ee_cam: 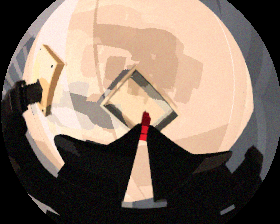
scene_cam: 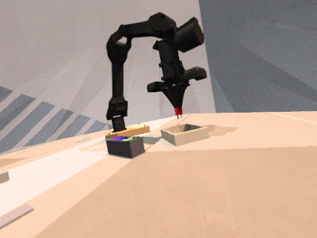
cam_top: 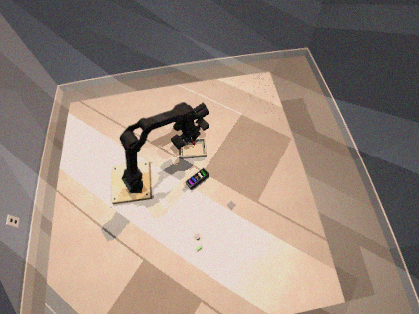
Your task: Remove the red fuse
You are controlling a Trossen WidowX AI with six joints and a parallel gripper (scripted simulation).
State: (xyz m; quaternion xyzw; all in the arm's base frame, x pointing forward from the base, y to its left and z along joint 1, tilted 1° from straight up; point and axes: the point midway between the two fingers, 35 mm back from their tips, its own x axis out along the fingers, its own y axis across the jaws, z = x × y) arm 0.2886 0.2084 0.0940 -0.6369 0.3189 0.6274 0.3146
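Right now the red fuse is 10 mm below my gripper tip. Round my gripper tip: tray: 90 mm below.
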